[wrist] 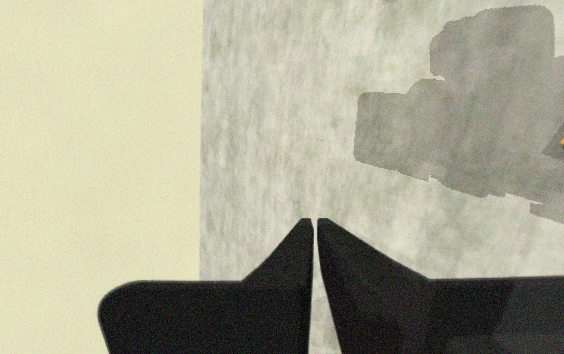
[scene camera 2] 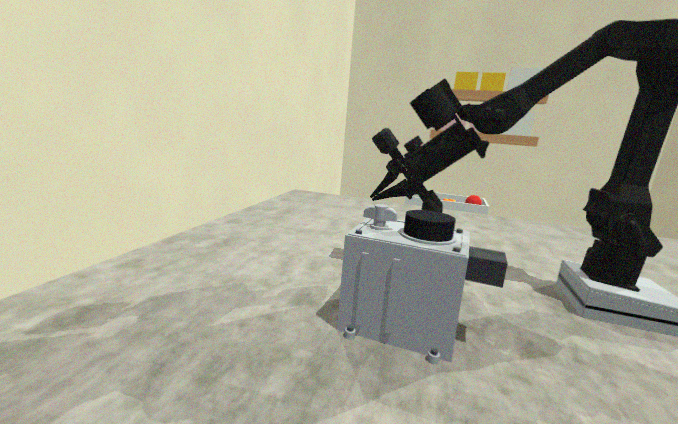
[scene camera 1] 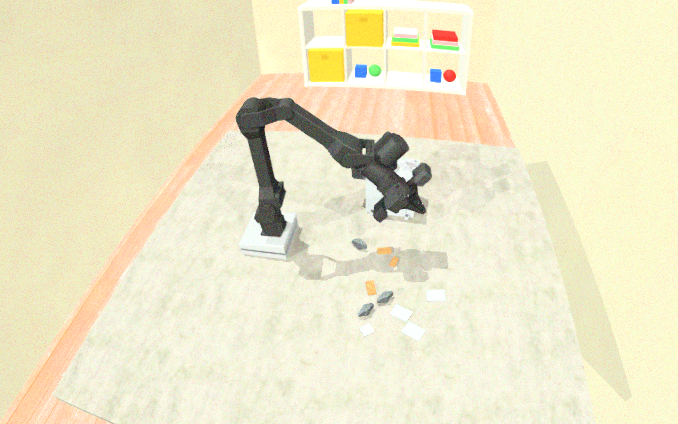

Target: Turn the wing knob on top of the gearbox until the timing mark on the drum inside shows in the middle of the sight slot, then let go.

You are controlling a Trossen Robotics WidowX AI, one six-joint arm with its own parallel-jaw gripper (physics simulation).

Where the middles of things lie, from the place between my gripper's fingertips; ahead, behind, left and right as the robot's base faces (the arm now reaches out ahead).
My hand is 190 mm to the right of the grey gearbox (scene camera 2: 403,286), 120 mm past it and 50 mm above it.
